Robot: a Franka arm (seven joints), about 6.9 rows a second.
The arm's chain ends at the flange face. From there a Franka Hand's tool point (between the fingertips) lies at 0.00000 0.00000 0.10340 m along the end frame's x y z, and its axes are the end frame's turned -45 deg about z.
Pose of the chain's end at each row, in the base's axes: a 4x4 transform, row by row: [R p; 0 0 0 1], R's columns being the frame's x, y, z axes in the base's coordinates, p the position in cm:
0.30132, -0.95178, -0.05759, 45.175; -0.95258, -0.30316, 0.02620, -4.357; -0.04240, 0.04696, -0.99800, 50.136; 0, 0, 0, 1
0.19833, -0.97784, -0.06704, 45.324; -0.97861, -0.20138, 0.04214, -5.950; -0.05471, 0.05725, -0.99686, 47.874; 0, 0, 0, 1
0.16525, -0.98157, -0.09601, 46.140; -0.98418, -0.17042, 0.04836, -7.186; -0.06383, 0.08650, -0.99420, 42.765; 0, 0, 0, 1
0.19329, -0.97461, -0.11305, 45.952; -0.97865, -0.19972, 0.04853, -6.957; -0.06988, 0.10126, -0.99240, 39.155; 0, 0, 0, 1
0.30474, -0.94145, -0.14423, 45.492; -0.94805, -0.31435, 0.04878, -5.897; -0.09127, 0.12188, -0.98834, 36.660; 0, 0, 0, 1
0.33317, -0.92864, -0.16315, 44.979; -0.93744, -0.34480, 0.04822, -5.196; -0.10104, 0.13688, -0.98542, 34.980; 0, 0, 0, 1
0.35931, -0.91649, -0.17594, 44.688; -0.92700, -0.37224, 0.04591, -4.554; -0.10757, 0.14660, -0.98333, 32.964; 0, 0, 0, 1
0.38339, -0.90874, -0.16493, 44.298; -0.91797, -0.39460, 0.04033, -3.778; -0.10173, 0.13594, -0.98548, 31.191; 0, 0, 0, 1
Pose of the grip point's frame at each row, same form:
0.88608, -0.45994, -0.05759, 44.580; -0.45921, -0.88794, 0.02620, -4.086; -0.06319, 0.00322, -0.99800, 39.817; 0, 0, 0, 1
0.83168, -0.55120, -0.06704, 44.631; -0.54958, -0.83438, 0.04214, -5.514; -0.07917, 0.00180, -0.99686, 37.566; 0, 0, 0, 1
0.81092, -0.57723, -0.09601, 45.147; -0.57542, -0.81643, 0.04836, -6.686; -0.10630, 0.01603, -0.99420, 32.485; 0, 0, 0, 1
0.82583, -0.55248, -0.11305, 44.783; -0.55079, -0.83323, 0.04853, -6.455; -0.12101, 0.02219, -0.99240, 28.894; 0, 0, 0, 1
0.88119, -0.45022, -0.14423, 44.001; -0.44809, -0.89265, 0.04878, -5.393; -0.15072, 0.02164, -0.98834, 26.441; 0, 0, 0, 1
0.89223, -0.42106, -0.16315, 43.292; -0.41906, -0.90668, 0.04822, -4.697; -0.16823, 0.02534, -0.98542, 24.791; 0, 0, 0, 1
0.90213, -0.39399, -0.17594, 42.869; -0.39227, -0.91870, 0.04591, -4.079; -0.17973, 0.02760, -0.98333, 22.796; 0, 0, 0, 1
0.91367, -0.37148, -0.16493, 42.593; -0.37008, -0.92813, 0.04033, -3.361; -0.16806, 0.02419, -0.98548, 21.001; 0, 0, 0, 1

